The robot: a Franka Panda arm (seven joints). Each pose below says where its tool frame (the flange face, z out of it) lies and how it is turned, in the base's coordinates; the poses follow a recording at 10 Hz.
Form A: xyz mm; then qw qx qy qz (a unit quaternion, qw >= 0).
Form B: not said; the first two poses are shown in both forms.
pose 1, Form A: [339.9, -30.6, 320.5, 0.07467, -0.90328, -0.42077, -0.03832]
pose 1, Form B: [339.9, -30.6, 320.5, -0.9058, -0.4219, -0.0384, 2.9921]
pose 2, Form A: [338.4, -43.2, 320.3, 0.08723, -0.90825, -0.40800, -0.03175]
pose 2, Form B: [338.4, -43.2, 320.3, -0.9117, -0.4096, -0.0319, 2.9669]
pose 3, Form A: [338.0, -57.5, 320.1, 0.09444, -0.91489, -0.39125, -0.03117]
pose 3, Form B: [338.0, -57.5, 320.1, -0.9190, -0.3930, -0.0313, 2.9524]
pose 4, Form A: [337.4, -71.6, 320.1, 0.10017, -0.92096, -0.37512, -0.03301]
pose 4, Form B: [337.4, -71.6, 320.1, -0.9256, -0.3770, -0.0332, 2.9409]
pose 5, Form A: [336.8, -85.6, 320.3, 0.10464, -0.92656, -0.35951, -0.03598]
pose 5, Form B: [336.8, -85.6, 320.3, -0.9317, -0.3615, -0.0362, 2.9319]
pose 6, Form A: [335.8, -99.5, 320.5, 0.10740, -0.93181, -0.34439, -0.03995]
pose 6, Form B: [335.8, -99.5, 320.5, -0.9372, -0.3464, -0.0402, 2.9264]
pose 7, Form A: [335.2, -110.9, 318.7, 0.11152, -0.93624, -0.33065, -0.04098]
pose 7, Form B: [335.2, -110.9, 318.7, -0.9421, -0.3327, -0.0412, 2.9181]
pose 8, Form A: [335.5, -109.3, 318.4, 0.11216, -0.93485, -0.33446, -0.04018]
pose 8, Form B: [335.5, -109.3, 318.4, -0.9408, -0.3366, -0.0404, 2.9168]
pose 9, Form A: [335.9, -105.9, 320.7, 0.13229, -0.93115, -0.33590, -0.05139]
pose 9, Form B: [335.9, -105.9, 320.7, -0.9394, -0.3389, -0.0518, 2.8762]
